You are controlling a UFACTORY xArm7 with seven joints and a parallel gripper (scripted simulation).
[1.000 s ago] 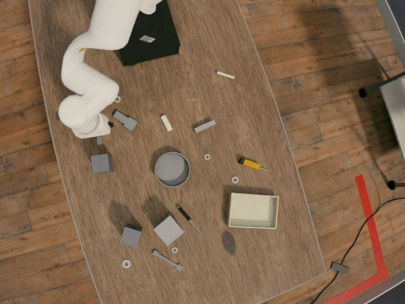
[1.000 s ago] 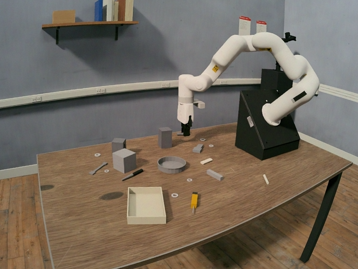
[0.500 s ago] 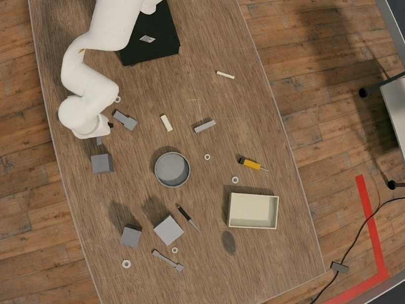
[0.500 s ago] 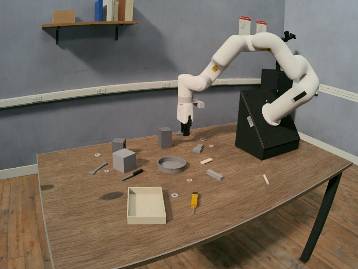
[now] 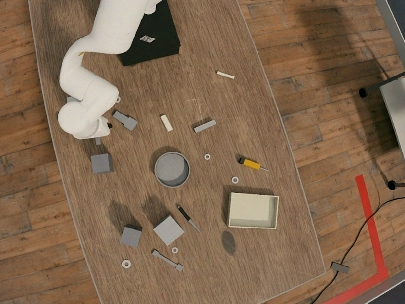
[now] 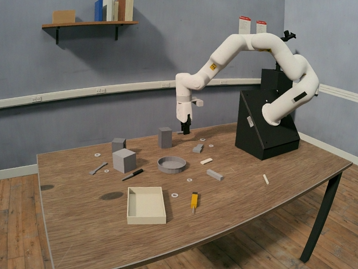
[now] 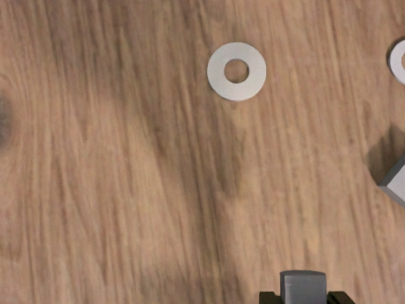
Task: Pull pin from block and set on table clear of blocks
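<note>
The grey pin lies 10 mm below my hand and 10 mm ahead of it. The rest, counted from my hand: tall grey block 100 mm ahead, 20 mm below; round grey dish 220 mm to the left, 170 mm ahead, 60 mm below; white cylinder 230 mm to the left, 70 mm below, 10 mm ahead.
</note>
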